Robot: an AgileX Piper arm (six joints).
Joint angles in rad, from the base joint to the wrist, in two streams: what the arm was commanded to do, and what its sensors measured. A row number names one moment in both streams.
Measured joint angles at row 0:
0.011, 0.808, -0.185, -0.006, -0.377, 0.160
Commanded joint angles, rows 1 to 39:
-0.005, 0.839, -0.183, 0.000, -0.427, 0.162
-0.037, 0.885, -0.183, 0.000, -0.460, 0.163
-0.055, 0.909, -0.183, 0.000, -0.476, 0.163
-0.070, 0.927, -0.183, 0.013, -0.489, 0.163
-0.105, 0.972, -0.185, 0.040, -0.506, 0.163
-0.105, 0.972, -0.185, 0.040, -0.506, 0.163
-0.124, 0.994, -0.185, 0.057, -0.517, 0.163
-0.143, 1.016, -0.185, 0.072, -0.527, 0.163
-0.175, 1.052, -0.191, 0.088, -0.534, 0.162
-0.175, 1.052, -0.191, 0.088, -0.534, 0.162
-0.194, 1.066, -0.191, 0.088, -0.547, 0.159
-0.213, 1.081, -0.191, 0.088, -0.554, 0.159
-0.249, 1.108, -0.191, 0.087, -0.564, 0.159
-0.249, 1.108, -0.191, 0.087, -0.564, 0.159
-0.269, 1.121, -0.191, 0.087, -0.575, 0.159
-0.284, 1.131, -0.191, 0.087, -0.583, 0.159
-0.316, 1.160, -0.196, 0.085, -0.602, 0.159
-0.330, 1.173, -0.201, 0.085, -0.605, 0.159
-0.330, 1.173, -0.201, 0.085, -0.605, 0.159
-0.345, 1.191, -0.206, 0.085, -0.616, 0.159
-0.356, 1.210, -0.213, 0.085, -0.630, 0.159
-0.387, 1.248, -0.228, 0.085, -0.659, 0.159
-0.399, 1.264, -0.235, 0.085, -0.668, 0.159
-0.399, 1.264, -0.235, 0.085, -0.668, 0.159
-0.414, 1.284, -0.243, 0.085, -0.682, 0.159
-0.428, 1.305, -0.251, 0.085, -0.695, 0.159
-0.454, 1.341, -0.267, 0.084, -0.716, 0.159
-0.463, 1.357, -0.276, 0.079, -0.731, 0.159
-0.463, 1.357, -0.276, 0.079, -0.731, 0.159
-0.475, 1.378, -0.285, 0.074, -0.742, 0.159
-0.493, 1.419, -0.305, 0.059, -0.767, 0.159
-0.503, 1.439, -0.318, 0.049, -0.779, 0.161
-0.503, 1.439, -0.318, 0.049, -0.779, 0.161
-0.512, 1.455, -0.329, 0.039, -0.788, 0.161
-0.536, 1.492, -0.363, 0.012, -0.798, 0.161
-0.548, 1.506, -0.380, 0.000, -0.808, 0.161
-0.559, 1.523, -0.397, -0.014, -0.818, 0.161
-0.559, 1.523, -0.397, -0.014, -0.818, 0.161
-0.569, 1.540, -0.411, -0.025, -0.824, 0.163
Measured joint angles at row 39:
-0.541, 1.505, -0.369, 0.018, -0.783, 0.160
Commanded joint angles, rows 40 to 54:
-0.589, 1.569, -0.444, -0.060, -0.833, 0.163
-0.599, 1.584, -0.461, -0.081, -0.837, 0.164
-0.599, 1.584, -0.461, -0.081, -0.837, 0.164
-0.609, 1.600, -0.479, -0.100, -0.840, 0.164
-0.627, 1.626, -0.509, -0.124, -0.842, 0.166
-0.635, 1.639, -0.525, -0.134, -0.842, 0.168
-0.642, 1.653, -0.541, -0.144, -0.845, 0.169
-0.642, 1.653, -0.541, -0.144, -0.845, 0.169
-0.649, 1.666, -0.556, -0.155, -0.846, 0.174
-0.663, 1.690, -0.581, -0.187, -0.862, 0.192
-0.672, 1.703, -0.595, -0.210, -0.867, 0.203
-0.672, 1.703, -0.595, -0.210, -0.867, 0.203
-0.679, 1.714, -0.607, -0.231, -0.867, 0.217
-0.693, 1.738, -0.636, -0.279, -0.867, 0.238
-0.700, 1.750, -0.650, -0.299, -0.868, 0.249
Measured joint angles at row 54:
-0.679, 1.724, -0.611, -0.227, -0.846, 0.219
